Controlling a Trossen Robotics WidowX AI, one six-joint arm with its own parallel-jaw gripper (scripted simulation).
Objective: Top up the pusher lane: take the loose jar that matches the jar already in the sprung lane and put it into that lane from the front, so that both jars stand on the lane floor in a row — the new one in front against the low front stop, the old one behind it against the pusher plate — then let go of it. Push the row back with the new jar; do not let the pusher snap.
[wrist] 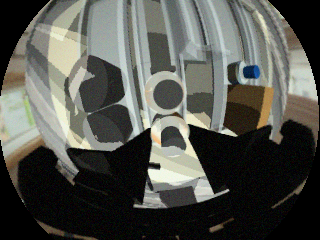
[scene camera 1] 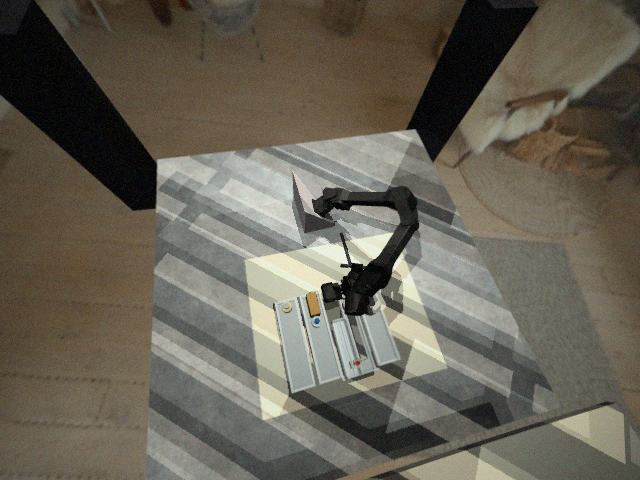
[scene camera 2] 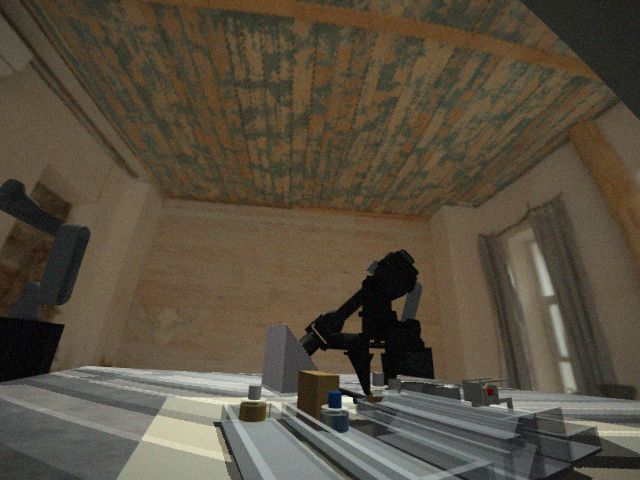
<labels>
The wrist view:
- my gripper: 168,129
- brown box: 248,106
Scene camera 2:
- my gripper: 378,394
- brown box: 314,386
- blue-capped jar: 335,415
</labels>
